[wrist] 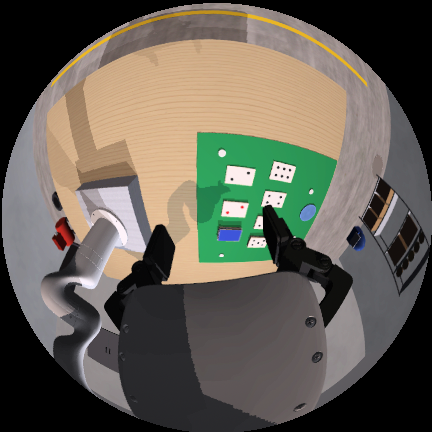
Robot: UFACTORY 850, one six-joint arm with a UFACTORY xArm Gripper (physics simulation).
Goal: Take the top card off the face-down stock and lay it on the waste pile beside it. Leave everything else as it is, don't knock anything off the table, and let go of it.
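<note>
Green mat, in the picture. My gripper, likewise.
</note>
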